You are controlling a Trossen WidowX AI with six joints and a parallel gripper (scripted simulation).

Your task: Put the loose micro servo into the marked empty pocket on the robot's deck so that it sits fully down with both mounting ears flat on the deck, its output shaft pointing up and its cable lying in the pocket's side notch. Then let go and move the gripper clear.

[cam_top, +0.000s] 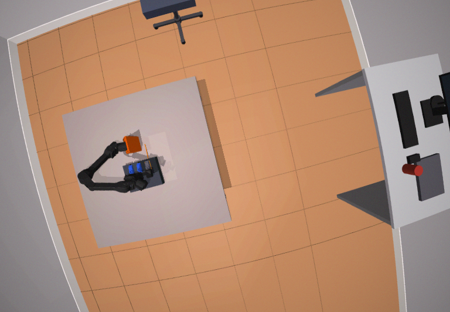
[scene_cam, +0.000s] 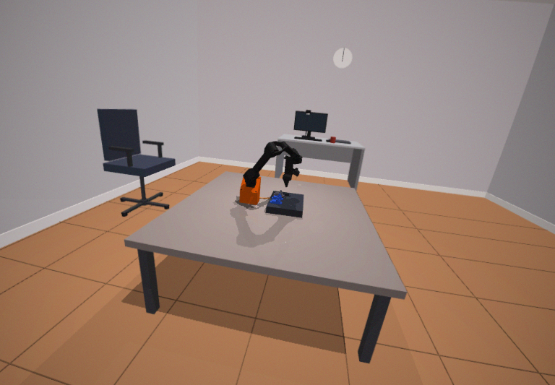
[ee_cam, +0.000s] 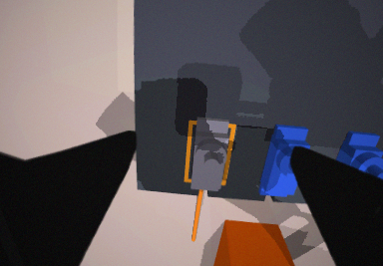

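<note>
My gripper tip is now 110 mm above the dark robot deck, 80 mm to the left of it and 60 mm short of it.
</note>
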